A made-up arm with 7 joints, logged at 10 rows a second.
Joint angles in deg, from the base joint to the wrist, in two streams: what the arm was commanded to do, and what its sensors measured. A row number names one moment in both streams.
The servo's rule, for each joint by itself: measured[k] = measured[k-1] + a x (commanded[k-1-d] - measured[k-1]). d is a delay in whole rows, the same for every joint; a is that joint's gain. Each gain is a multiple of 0.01, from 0.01 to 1. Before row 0 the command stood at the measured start. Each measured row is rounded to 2 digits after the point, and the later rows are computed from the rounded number. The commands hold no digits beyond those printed.
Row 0, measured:
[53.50 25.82 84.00 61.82 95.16 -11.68 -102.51]
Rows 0 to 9, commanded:
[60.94 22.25 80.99 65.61 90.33 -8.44 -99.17]
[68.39 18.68 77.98 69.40 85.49 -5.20 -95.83]
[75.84 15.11 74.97 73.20 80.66 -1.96 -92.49]
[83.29 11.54 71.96 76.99 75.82 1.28 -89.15]
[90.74 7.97 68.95 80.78 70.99 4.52 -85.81]
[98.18 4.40 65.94 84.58 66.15 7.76 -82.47]
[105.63 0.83 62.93 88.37 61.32 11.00 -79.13]
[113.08 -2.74 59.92 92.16 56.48 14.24 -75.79]
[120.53 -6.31 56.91 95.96 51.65 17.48 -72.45]
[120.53 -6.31 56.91 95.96 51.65 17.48 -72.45]
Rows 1 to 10, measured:
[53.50 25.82 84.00 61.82 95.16 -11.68 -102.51]
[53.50 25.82 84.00 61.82 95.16 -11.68 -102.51]
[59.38 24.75 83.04 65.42 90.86 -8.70 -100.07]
[66.50 22.93 81.42 69.20 86.08 -5.48 -96.97]
[73.88 20.58 79.36 73.00 81.26 -2.24 -93.70]
[81.31 17.87 76.99 76.79 76.42 1.00 -90.38]
[88.76 14.90 74.42 80.58 71.59 4.24 -87.04]
[96.20 11.75 71.71 84.38 66.75 7.48 -83.70]
[103.65 8.47 68.90 88.17 61.92 10.72 -80.36]
[111.10 5.11 66.03 91.96 57.08 13.96 -77.02]
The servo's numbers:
d 2
a 0.79 0.30 0.32 0.95 0.89 0.92 0.73

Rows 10 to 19, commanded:
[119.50 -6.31 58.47 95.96 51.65 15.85 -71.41]
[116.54 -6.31 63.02 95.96 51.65 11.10 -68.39]
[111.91 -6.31 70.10 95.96 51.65 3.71 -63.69]
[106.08 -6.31 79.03 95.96 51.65 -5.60 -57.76]
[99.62 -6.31 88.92 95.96 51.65 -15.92 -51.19]
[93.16 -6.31 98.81 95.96 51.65 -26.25 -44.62]
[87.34 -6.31 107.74 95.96 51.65 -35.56 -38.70]
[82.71 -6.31 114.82 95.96 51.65 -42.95 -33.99]
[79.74 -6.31 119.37 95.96 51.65 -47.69 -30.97]
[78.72 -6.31 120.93 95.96 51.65 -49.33 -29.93]
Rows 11 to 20, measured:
[118.55 1.68 63.11 95.76 52.25 17.20 -73.68]
[120.11 -0.72 61.13 95.95 51.72 17.46 -72.78]
[119.63 -2.40 60.28 95.96 51.66 15.98 -71.78]
[117.19 -3.57 61.16 95.96 51.65 11.49 -69.31]
[113.02 -4.39 64.02 95.96 51.65 4.33 -65.21]
[107.54 -4.97 68.82 95.96 51.65 -4.81 -59.77]
[101.28 -5.37 75.25 95.96 51.65 -15.03 -53.51]
[94.87 -5.65 82.79 95.96 51.65 -25.35 -47.02]
[88.92 -5.85 90.77 95.96 51.65 -34.74 -40.95]
[84.01 -5.99 98.47 95.96 51.65 -42.29 -35.87]

